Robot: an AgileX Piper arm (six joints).
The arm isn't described. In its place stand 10 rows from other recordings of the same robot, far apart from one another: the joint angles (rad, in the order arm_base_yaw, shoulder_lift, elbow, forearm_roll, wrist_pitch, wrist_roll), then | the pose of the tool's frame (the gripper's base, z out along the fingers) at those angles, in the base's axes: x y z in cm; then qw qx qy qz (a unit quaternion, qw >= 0).
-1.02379, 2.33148, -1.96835, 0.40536, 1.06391, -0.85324 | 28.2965, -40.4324, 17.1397, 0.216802, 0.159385, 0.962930, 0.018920
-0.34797, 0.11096, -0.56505, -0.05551, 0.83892, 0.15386 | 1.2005, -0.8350, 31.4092, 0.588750, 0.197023, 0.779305, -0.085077
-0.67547, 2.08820, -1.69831, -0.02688, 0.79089, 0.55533 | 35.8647, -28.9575, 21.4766, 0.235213, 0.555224, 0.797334, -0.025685
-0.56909, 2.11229, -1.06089, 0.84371, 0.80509, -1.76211 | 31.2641, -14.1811, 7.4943, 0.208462, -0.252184, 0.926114, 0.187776
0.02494, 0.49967, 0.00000, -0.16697, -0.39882, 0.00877 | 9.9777, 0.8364, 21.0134, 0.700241, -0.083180, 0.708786, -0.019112
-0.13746, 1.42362, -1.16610, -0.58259, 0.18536, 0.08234 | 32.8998, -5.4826, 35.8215, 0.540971, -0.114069, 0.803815, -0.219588
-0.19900, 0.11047, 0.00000, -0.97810, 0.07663, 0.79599 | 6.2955, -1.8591, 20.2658, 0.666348, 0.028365, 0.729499, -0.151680
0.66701, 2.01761, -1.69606, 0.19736, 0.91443, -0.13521 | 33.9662, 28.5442, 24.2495, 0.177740, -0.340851, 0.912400, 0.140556
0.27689, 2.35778, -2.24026, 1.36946, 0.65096, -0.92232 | 51.4851, 20.2482, 29.6179, 0.494425, -0.155760, 0.740511, 0.427699
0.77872, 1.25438, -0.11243, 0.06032, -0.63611, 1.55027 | 12.6668, 12.0409, 15.9109, 0.216853, 0.343293, 0.765293, 0.499450
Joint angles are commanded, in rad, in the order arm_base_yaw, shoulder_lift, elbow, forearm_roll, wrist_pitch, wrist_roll. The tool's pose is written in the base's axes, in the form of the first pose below.
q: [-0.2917 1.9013 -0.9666 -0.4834 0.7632 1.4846]
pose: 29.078, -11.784, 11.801, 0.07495, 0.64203, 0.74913, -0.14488
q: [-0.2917 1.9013 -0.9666 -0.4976 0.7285 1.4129]
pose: 29.400, -11.847, 11.803, 0.08477, 0.60839, 0.77662, -0.13978
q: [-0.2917 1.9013 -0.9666 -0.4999 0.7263 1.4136]
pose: 29.421, -11.859, 11.806, 0.08601, 0.60778, 0.77699, -0.13963
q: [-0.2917 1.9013 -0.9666 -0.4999 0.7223 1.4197]
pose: 29.457, -11.856, 11.804, 0.08788, 0.60993, 0.77538, -0.13802
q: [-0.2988 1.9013 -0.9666 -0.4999 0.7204 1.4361]
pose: 29.389, -12.064, 11.803, 0.08920, 0.61890, 0.76827, -0.13697
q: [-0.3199 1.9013 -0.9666 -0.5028 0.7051 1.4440]
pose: 29.268, -12.690, 11.801, 0.09429, 0.62820, 0.76075, -0.13318
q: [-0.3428 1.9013 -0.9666 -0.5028 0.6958 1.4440]
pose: 29.055, -13.354, 11.798, 0.09614, 0.63636, 0.75406, -0.13115
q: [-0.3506 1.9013 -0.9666 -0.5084 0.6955 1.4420]
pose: 28.954, -13.611, 11.808, 0.09652, 0.63669, 0.75340, -0.13303
